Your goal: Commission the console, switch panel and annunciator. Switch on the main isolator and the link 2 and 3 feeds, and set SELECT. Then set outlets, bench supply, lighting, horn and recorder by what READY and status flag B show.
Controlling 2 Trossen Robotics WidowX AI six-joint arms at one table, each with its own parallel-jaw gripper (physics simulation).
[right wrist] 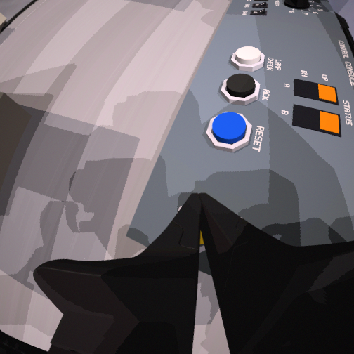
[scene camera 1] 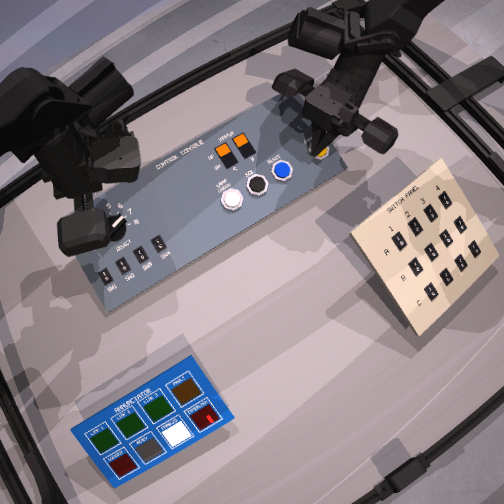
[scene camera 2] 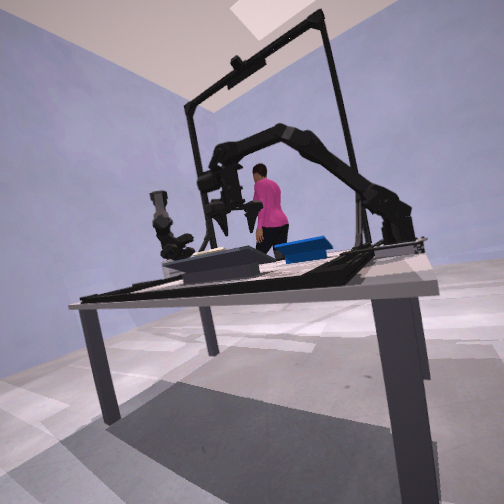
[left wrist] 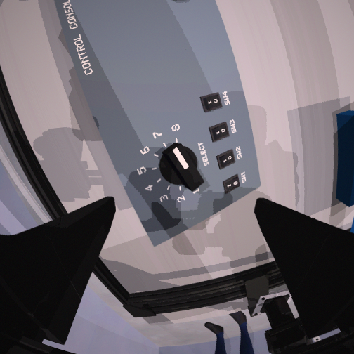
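The grey control console bears the black SELECT knob; its white mark points toward the 7–8 side, exact number unclear. Switches SW1–SW4 lie beside it, positions hard to read. Status flags A and B show orange at UP. On the blue annunciator, the ENABLED lamp is white and the READY lamp grey. My left gripper is open and empty above the knob's end of the console. My right gripper is shut, empty, over the yellow button.
The beige switch panel stands tilted at the right of scene camera 1, with rows A to C of small black rockers. White, black and blue buttons stand on the console between the grippers. Black frame rails edge the table.
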